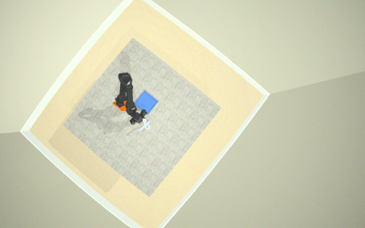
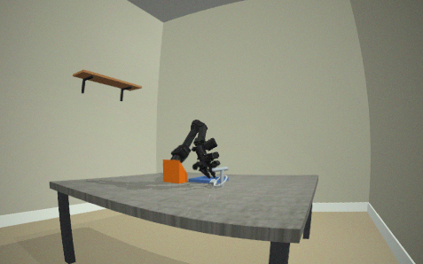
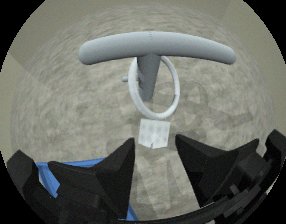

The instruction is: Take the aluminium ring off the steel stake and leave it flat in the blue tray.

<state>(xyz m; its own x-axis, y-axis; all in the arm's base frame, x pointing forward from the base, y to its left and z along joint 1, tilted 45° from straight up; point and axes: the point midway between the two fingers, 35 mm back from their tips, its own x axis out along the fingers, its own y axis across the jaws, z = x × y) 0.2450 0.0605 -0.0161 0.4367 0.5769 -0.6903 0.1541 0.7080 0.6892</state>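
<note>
My gripper tip is 5 cm short of the aluminium ring, 2 cm to the left of it and 1 cm above it. Also, from my gripper tip: blue tray: 11 cm behind, 15 cm to the left, 3 cm below.
</note>
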